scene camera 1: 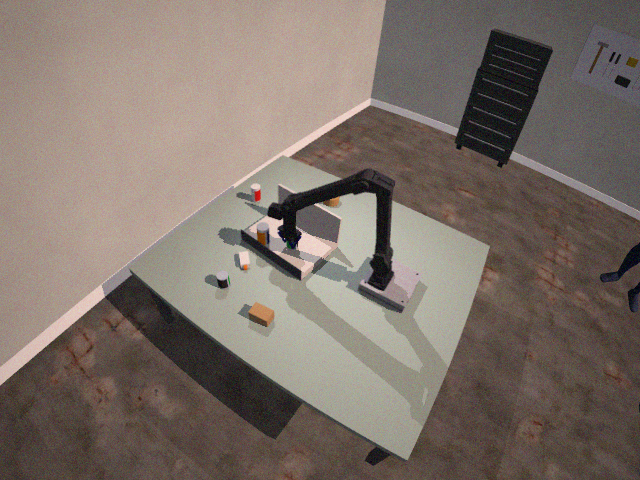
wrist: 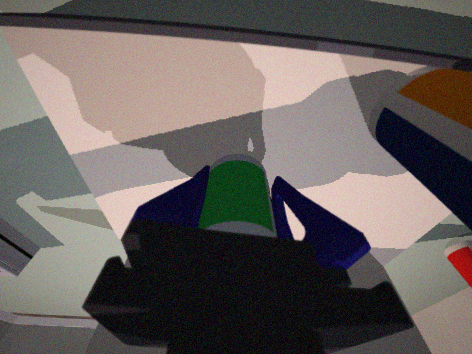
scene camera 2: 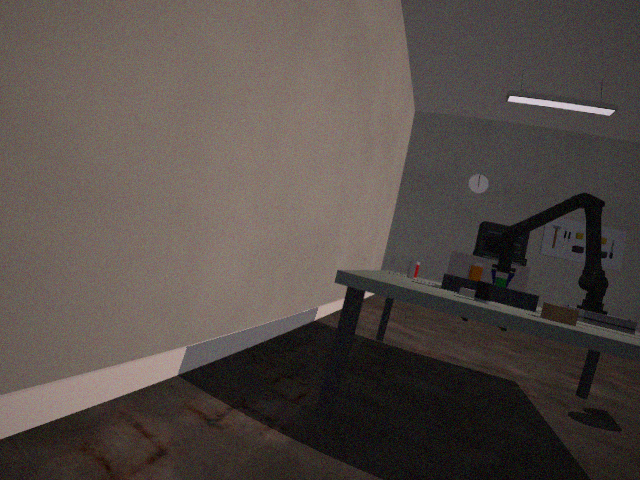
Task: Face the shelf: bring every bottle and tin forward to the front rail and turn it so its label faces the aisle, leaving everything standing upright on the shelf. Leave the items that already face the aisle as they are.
Labels:
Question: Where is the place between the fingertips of my gripper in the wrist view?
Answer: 241,177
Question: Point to a shelf back panel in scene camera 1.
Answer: At 327,223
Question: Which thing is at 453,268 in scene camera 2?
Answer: A shelf back panel.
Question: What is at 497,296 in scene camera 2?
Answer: A dark rail.

